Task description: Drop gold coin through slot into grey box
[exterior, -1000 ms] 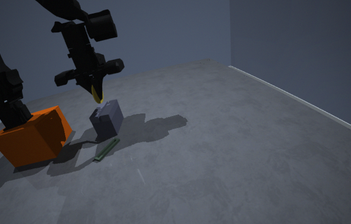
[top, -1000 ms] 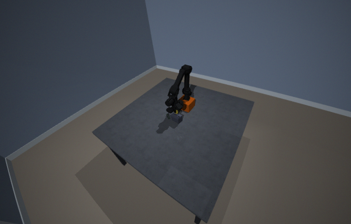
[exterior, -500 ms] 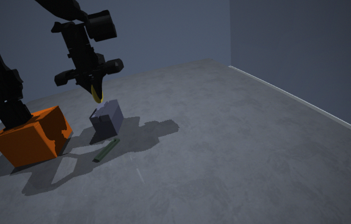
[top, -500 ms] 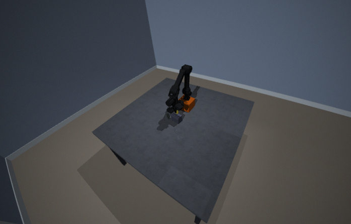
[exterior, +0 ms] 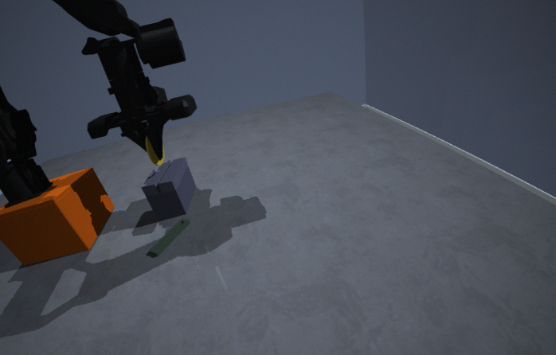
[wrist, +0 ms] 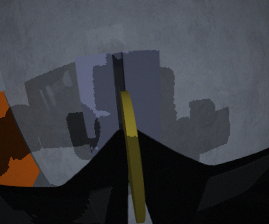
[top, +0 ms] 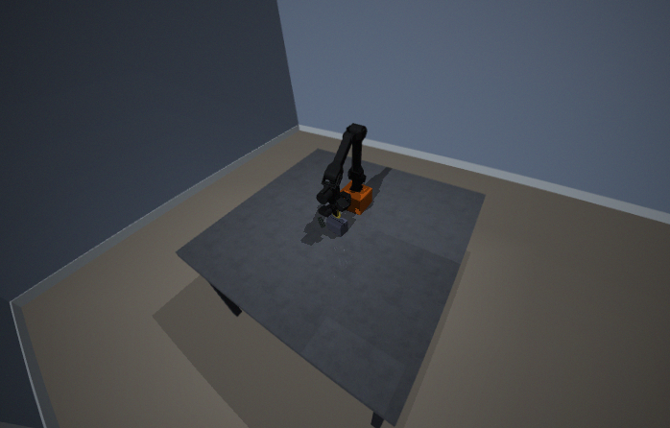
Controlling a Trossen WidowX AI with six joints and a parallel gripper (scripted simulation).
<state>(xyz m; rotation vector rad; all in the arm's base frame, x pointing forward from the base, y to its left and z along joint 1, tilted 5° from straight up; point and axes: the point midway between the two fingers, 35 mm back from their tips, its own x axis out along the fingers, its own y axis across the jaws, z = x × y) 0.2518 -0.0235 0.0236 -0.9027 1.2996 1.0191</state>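
My gripper tip is now 20 mm below the gold coin.
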